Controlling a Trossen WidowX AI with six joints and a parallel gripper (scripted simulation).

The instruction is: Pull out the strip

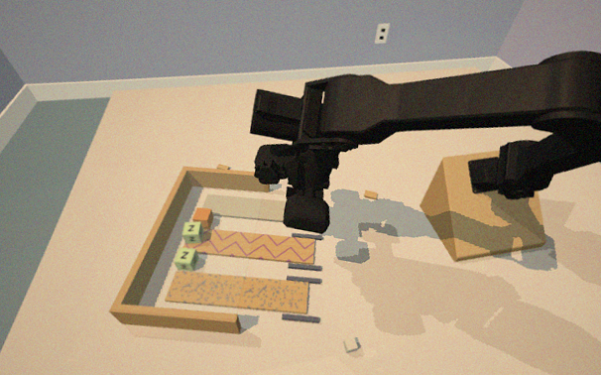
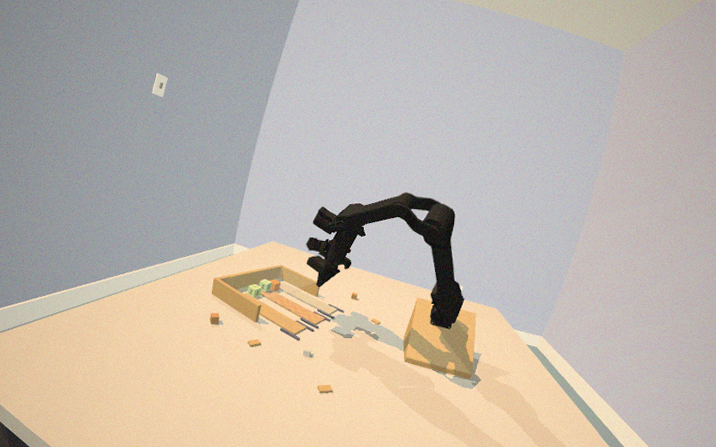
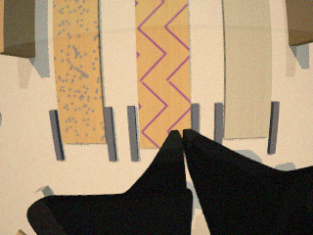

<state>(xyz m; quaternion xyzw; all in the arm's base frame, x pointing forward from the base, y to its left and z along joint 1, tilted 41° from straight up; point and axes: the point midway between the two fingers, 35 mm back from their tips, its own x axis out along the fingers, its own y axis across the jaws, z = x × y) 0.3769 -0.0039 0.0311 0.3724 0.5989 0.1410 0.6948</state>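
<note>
Now: the orange zigzag strip 80 mm ahead of my gripper tip, 20 mm to the right of it and 100 mm below it.
</note>
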